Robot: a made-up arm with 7 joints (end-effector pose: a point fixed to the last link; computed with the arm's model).
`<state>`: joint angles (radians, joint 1 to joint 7).
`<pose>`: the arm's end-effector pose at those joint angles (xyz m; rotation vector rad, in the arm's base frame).
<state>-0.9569 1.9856 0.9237 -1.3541 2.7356 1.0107 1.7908</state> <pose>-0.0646 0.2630 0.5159 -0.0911 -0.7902 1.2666</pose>
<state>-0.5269 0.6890 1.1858 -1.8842 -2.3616 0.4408 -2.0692</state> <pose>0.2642 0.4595 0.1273 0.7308 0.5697 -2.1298</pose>
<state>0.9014 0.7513 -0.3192 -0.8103 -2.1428 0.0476 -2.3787</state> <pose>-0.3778 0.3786 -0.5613 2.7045 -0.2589 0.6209</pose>
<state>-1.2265 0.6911 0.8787 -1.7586 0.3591 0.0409 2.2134</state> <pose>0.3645 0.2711 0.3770 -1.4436 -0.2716 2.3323</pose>
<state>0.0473 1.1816 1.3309 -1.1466 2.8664 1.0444 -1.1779</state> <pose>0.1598 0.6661 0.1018 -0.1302 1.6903 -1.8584</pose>
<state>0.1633 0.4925 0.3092 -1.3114 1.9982 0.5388 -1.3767</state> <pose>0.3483 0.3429 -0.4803 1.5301 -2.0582 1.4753</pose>
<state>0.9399 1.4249 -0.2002 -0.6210 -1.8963 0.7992 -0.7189</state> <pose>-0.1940 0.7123 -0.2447 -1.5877 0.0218 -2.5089</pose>
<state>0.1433 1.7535 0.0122 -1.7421 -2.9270 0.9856 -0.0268</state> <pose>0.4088 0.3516 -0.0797 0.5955 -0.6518 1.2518</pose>
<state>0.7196 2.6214 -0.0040 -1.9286 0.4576 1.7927 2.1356</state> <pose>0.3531 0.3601 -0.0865 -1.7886 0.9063 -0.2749</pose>
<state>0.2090 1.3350 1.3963 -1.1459 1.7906 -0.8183 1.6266</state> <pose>0.1446 0.6533 0.1952 1.4953 0.1859 -2.3153</pose>
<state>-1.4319 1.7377 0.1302 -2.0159 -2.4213 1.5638 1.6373</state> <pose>0.0859 0.1206 0.4331 0.6902 -0.8491 -0.3266</pose>
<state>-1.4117 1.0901 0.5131 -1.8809 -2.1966 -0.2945 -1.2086</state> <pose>0.1945 0.1657 0.4756 -1.0907 -0.9017 2.0167</pose>
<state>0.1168 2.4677 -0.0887 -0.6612 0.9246 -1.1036 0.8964</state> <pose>0.3048 0.5515 0.4519 -0.3566 2.1895 -0.5020</pose>
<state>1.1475 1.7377 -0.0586 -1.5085 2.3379 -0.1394 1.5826</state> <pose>0.0127 0.5242 -0.3420 1.9737 0.8987 2.1173</pose>
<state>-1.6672 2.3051 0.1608 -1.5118 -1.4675 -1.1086 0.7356</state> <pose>-0.2019 0.2267 0.5604 -0.5731 0.8515 1.3042</pose>
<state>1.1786 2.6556 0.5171 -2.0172 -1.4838 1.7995 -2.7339</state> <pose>0.4184 0.1830 -0.2037 -0.2460 -1.8653 2.1145</pose>
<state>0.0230 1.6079 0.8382 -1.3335 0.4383 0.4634 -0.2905</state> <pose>0.3226 0.5372 0.2537 -1.4710 1.4485 0.0126</pose>
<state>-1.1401 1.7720 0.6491 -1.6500 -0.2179 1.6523 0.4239</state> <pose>0.0362 0.2945 0.4964 -1.5633 0.1865 -1.2667</pose>
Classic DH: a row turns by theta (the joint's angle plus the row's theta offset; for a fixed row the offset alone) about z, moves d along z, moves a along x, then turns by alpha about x. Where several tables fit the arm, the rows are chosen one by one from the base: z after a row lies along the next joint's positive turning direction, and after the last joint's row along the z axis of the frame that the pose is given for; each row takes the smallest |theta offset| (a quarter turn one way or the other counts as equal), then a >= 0, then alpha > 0; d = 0 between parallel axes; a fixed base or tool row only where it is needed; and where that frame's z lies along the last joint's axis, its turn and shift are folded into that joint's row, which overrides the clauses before.
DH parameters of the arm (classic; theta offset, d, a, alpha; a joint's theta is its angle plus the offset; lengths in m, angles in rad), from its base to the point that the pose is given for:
base (fixed): 0 -0.0049 -0.004 -1.2217
joint 1: 1.5708 0.0234 0.018 1.5708
joint 2: 1.2217 0.0254 -0.0177 -1.5708
joint 3: -1.5708 -0.3592 0.0403 -1.5708
joint 4: 0 -0.0438 -0.0392 1.5708
joint 5: 0 -0.3709 -0.0115 -1.5708
joint 6: 0 -0.0144 -0.0054 1.5708
joint 7: -0.6769 -0.0359 -0.0228 2.1711
tool (fixed): 0.7064 -0.0234 0 0

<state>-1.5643 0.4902 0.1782 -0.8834 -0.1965 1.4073 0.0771</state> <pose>0.6523 0.0142 0.3142 -2.1625 2.0263 -0.9078</pose>
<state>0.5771 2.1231 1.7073 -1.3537 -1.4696 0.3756 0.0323</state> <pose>0.2316 0.2439 0.5068 -0.7341 -0.0244 1.1573</pose>
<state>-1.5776 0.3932 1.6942 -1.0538 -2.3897 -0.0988 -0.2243</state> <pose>0.5676 0.3724 0.1612 -1.7934 1.3931 0.3977</pose>
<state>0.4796 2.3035 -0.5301 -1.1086 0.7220 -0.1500 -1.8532</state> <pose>0.2692 0.6531 0.0269 0.8064 1.2750 2.6468</pose>
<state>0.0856 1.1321 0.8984 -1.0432 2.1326 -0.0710 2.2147</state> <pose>0.2842 0.6408 -0.0435 -1.1177 1.1045 2.1435</pose>
